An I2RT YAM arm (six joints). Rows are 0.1 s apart.
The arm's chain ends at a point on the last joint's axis. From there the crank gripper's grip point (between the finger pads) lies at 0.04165 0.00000 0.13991 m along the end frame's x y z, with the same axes.
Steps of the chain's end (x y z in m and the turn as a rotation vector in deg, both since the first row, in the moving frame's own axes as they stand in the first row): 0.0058 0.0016 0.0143 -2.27 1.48 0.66; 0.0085 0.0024 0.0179 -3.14 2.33 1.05; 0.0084 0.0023 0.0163 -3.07 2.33 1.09; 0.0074 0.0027 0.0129 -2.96 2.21 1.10; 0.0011 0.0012 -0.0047 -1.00 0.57 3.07; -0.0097 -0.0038 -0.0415 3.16 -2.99 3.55; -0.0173 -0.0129 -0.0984 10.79 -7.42 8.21; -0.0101 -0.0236 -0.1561 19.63 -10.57 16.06; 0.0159 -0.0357 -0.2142 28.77 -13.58 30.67; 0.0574 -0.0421 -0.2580 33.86 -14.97 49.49
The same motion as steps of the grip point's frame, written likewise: 0.0094 0.0076 0.0131 -2.27 1.48 0.66; 0.0141 0.0108 0.0159 -3.14 2.33 1.05; 0.0140 0.0106 0.0143 -3.07 2.33 1.09; 0.0127 0.0107 0.0110 -2.96 2.21 1.10; 0.0024 0.0059 -0.0052 -1.00 0.57 3.07; -0.0169 -0.0092 -0.0397 3.16 -2.99 3.55; -0.0341 -0.0348 -0.0961 10.79 -7.42 8.21; -0.0306 -0.0633 -0.1571 19.63 -10.57 16.06; -0.0030 -0.0898 -0.2205 28.77 -13.58 30.67; 0.0445 -0.0975 -0.2660 33.86 -14.97 49.49
